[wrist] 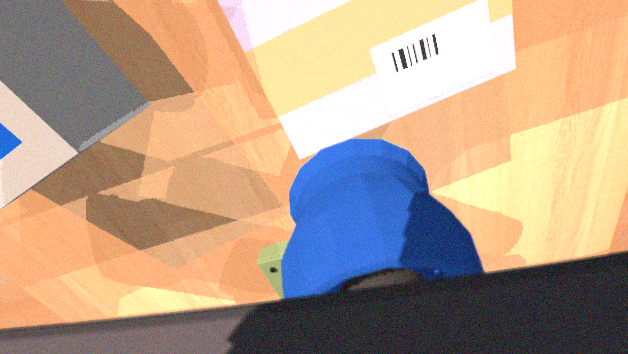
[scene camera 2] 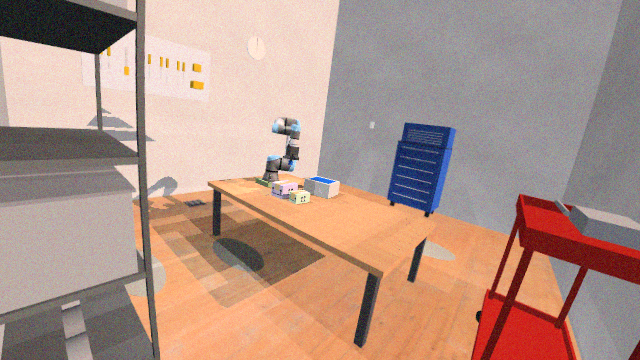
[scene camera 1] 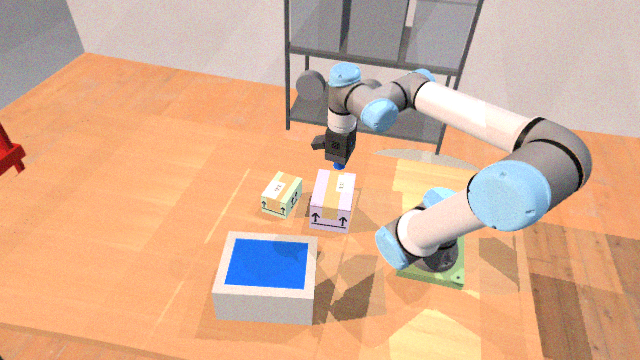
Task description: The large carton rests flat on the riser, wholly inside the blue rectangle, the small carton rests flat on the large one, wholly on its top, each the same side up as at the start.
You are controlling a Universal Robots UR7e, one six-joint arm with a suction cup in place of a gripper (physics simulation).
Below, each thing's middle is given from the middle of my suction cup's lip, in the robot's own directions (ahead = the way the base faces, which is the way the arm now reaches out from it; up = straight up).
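The small carton (scene camera 1: 281,195) is 190 mm ahead of my suction cup, 20 mm to the right of it and 220 mm below it. I see the white riser (wrist: 69,94) 300 mm to the left of my suction cup, 80 mm ahead of it and 200 mm below it. As for the large carton (scene camera 1: 330,208), it is 210 mm below my suction cup, 50 mm to the right of it and 30 mm ahead of it.
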